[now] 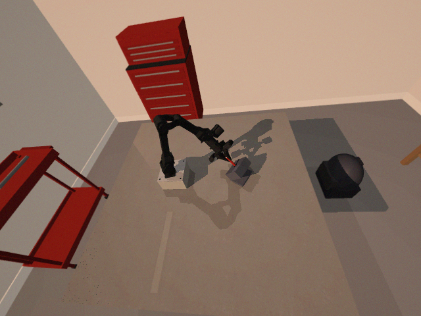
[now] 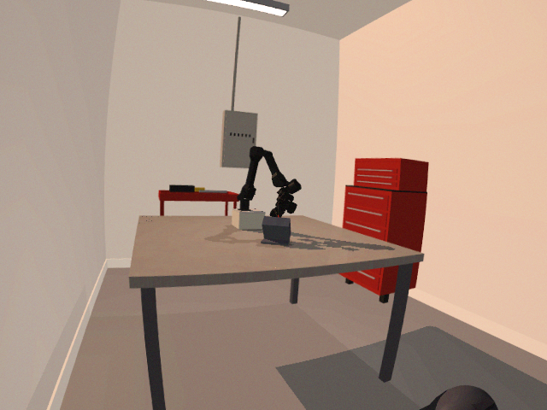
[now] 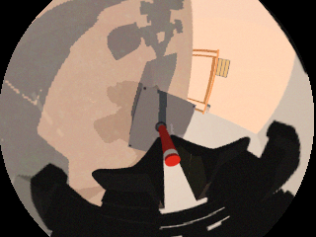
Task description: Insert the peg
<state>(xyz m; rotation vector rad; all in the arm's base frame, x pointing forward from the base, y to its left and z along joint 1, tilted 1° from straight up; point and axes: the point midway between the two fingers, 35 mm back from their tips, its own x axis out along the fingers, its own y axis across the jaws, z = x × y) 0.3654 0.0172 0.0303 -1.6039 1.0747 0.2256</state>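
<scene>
Now: the sloped grey panel 40 mm ahead of my gripper tip, 40 mm to the right of it and 50 mm below it. From my gripper tip the other things lie so: red round peg: 10 mm behind, 10 mm to the left, 10 mm above.
</scene>
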